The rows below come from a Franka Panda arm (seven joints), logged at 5 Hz.
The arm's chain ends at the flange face. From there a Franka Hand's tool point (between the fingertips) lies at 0.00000 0.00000 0.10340 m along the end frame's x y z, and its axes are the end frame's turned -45 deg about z.
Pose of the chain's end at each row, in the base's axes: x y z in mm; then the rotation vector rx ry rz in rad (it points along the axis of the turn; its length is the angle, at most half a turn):
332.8, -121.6, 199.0, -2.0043, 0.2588, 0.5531
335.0, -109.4, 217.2, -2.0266, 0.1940, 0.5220
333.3, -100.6, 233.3, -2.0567, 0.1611, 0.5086
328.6, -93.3, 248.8, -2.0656, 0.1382, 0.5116
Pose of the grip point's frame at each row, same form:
304.7, -30.9, 158.0, -1.9098, -0.5168, 0.0475
305.9, -19.9, 174.5, -1.9095, -0.5849, 0.0214
303.4, -12.6, 187.9, -1.9256, -0.6264, 0.0164
297.4, -6.1, 202.8, -1.9245, -0.6504, 0.0216

